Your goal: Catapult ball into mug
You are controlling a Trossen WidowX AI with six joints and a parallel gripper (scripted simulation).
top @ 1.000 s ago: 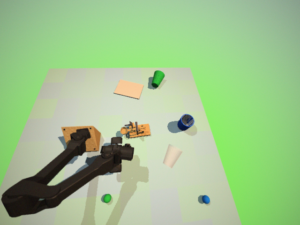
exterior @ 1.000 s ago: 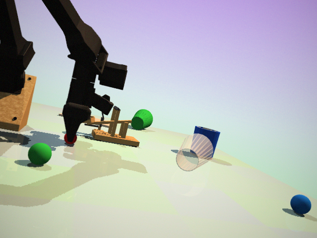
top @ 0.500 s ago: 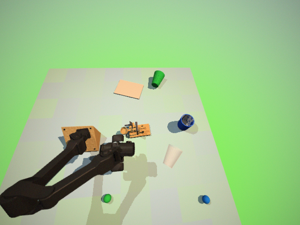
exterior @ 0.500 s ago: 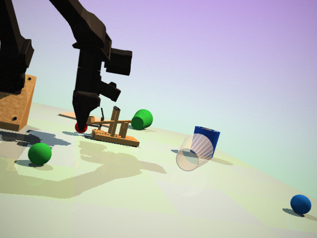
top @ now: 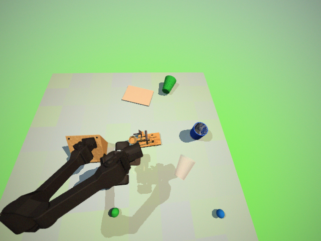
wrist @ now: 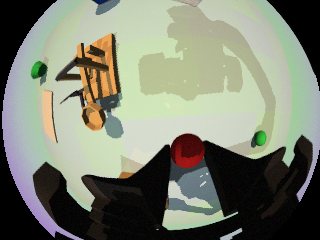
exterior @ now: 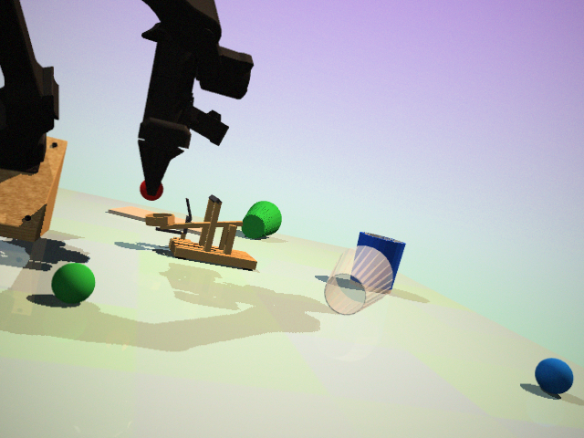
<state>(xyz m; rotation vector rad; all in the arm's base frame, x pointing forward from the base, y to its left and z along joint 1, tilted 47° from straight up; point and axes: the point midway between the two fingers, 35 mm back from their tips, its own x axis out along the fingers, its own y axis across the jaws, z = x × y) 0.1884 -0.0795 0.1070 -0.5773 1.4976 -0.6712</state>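
My gripper tip is now 10 cm short of the wooden catapult, 16 cm to the right of it and 5 cm above it. Round my gripper tip: catapult frame (12 cm ahead, 14 cm to the left, 2 cm below); then red ball (1 cm above); then green ball (7 cm behind, 21 cm to the right, 8 cm below).
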